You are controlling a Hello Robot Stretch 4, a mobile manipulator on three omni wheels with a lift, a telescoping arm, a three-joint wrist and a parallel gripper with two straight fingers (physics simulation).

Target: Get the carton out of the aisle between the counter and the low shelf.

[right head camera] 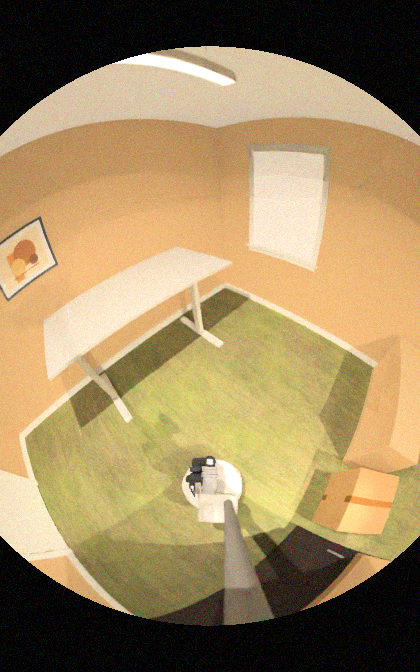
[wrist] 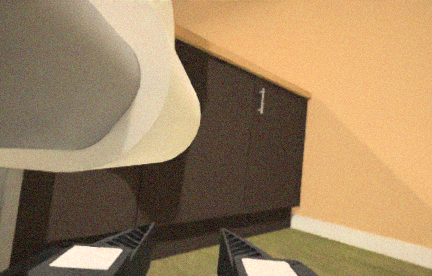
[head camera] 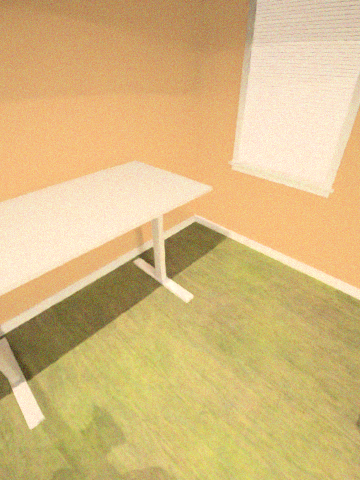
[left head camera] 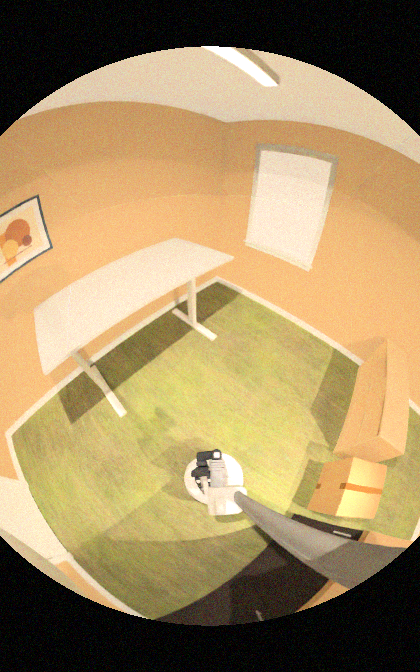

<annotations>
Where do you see a window with white blind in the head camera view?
290, 129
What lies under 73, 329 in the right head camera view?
A white desk.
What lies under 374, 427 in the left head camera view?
A low tan shelf.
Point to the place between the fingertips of my gripper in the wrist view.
186, 246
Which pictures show the cardboard carton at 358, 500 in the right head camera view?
The right head camera view and the left head camera view only.
</annotations>
